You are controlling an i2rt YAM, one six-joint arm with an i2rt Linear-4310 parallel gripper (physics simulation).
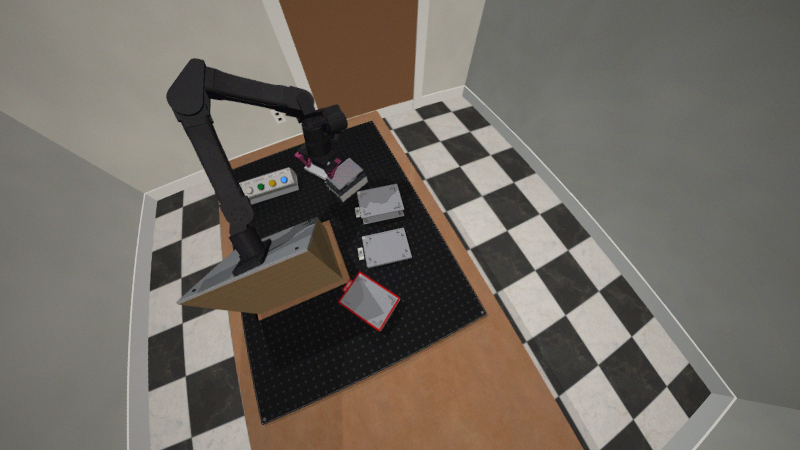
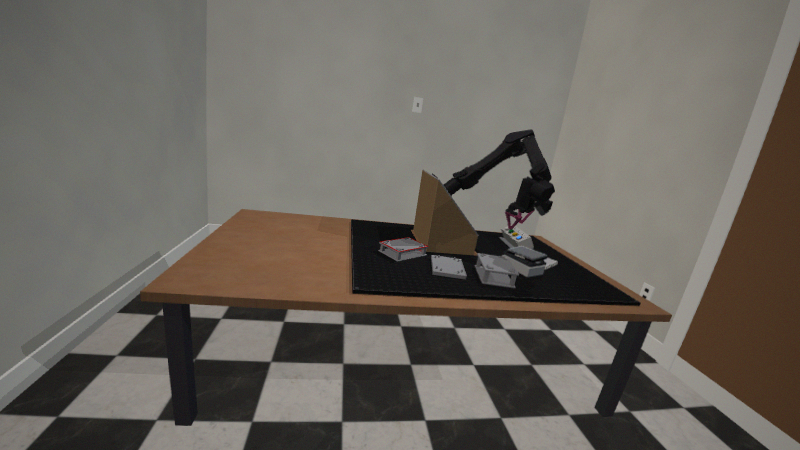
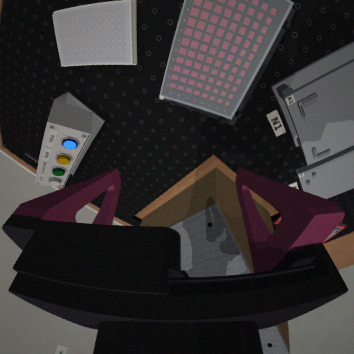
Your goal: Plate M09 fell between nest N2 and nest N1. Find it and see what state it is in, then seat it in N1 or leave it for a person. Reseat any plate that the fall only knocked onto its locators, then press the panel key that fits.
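Pixels of known places: gripper, between the fingertips: (image 1: 320, 172) (image 2: 515, 226) (image 3: 177, 174); arm's base, origin of its link: (image 1: 255, 256) (image 2: 443, 192).
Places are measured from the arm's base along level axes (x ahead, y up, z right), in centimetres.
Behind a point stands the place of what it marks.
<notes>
My gripper (image 1: 321, 170) {x 26.1, y -6.7, z -23.2 cm} (image 2: 514, 222) {x 26.1, y -6.7, z -23.2 cm} (image 3: 177, 174) {x 26.1, y -6.7, z -23.2 cm} is open and empty, above the mat by the button panel. Nest N1 (image 1: 381, 200) {x 41.5, y -17.3, z -7.4 cm} (image 2: 496, 270) {x 47.8, y -17.2, z -3.5 cm} (image 3: 327, 117) {x 37.7, y -17.2, z -9.6 cm} is a raised grey stand with corner locators and no plate visible on top. Nest N2 (image 1: 386, 247) {x 34.1, y -21.2, z 8.8 cm} (image 2: 448, 267) {x 36.9, y -21.2, z 9.4 cm} (image 3: 327, 175) {x 32.5, y -21.3, z 5.8 cm} is a lower grey stand beside it. A clear plate with pink wells (image 1: 347, 171) {x 35.9, y -14.8, z -25.4 cm} (image 3: 222, 55) {x 34.2, y -14.9, z -24.8 cm} rests on a grey block. A white plate (image 1: 317, 170) {x 25.6, y -21.4, z -39.4 cm} (image 2: 550, 263) {x 30.5, y -21.5, z -42.5 cm} (image 3: 95, 35) {x 27.7, y -21.4, z -40.2 cm} lies on the mat. No M09 marking is legible. The panel (image 1: 272, 184) {x 6.5, y -16.2, z -38.0 cm} (image 2: 515, 237) {x 10.8, y -17.1, z -36.9 cm} (image 3: 65, 150) {x 8.9, y -16.6, z -38.5 cm} has blue, yellow, green and white keys.
A red-rimmed grey stand (image 1: 369, 302) {x 19.7, y -18.8, z 23.0 cm} (image 2: 402, 246) {x 22.8, y -18.8, z 23.8 cm} stands beyond N2, on the side away from N1. The wedge-shaped arm base (image 1: 296, 268) {x 9.1, y 0.9, z 9.5 cm} (image 2: 444, 223) {x 15.7, y -10.4, z 4.3 cm} (image 3: 215, 240) {x 13.9, y -10.3, z -8.4 cm} rises beside the nests. The black perforated mat (image 1: 430, 302) {x 37.0, y -22.8, z 33.2 cm} (image 2: 380, 279) {x 44.0, y -22.8, z 36.6 cm} covers part of the wooden table (image 1: 402, 391) {x 15.1, y -24.1, z 50.7 cm} (image 2: 251, 257) {x 25.4, y -24.1, z 78.9 cm}.
</notes>
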